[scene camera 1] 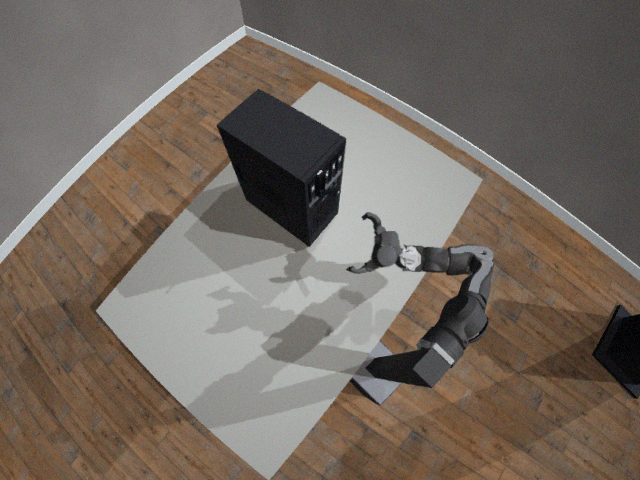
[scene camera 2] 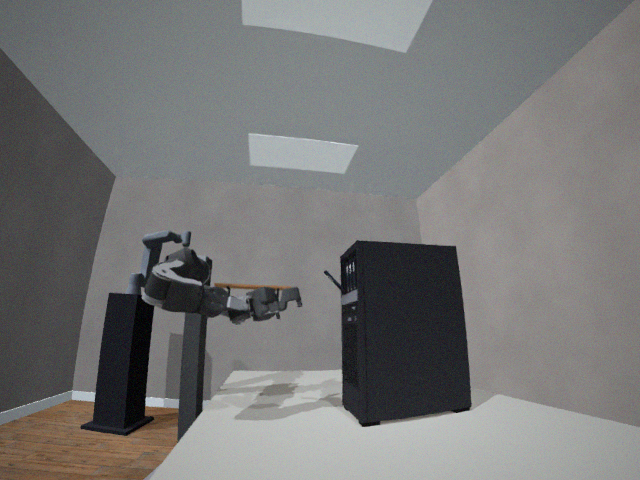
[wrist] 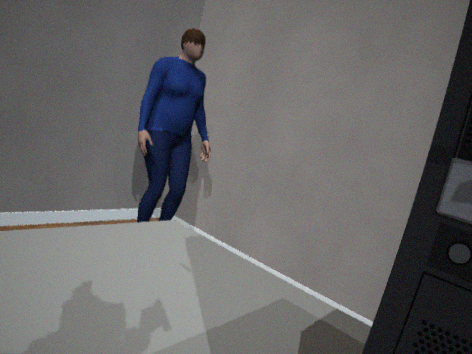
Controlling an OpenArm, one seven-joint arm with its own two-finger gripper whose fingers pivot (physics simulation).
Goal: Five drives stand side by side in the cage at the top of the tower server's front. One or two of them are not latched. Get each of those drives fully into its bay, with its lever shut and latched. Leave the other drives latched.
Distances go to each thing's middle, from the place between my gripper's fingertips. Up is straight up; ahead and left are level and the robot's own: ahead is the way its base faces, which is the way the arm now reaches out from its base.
Now: the black tower server (scene camera 2: pixel 404 346) 330 mm ahead of my hand, 30 mm to the right of it and 80 mm below it. From my hand the other things lie so: grey base plate (scene camera 1: pixel 379 389) (340 mm behind, 140 mm to the left, 580 mm below).
